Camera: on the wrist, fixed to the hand. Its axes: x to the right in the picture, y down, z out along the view.
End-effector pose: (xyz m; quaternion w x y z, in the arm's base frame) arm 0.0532 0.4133 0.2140 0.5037 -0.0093 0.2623 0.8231
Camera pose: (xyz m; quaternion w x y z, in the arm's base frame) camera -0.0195 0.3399 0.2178 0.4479 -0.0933 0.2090 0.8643
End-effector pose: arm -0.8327 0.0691 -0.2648 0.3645 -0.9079 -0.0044 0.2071
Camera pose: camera -0.8510 -0.0310 -0.2832 0.2644 -0.9486 0.0361 0.1699
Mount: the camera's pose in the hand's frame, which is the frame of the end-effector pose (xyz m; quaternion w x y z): -0.0258 0.0883 -0.0472 0.9926 -0.0975 0.0565 0.0441
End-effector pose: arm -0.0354 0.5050 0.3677 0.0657 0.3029 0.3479 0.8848
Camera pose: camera -0.0337 0.4032 0.3858 0.0361 0.2596 0.2494 0.9322
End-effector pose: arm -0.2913 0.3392 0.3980 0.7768 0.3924 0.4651 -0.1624
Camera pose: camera -0.2782 0.4286 0.4482 0.7902 0.3434 0.5041 -0.0594
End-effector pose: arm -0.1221 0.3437 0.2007 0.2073 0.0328 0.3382 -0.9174
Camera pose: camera -0.0668 0.3224 0.1160 0.2303 0.0791 0.4354 -0.8667
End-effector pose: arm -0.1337 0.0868 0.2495 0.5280 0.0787 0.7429 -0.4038
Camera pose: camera -0.1087 0.1854 0.2312 0.5076 0.0822 0.8032 -0.3007
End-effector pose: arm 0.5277 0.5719 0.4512 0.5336 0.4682 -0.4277 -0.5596
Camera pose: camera 0.5911 0.5929 0.5301 0.6242 0.4255 -0.3605 -0.5472
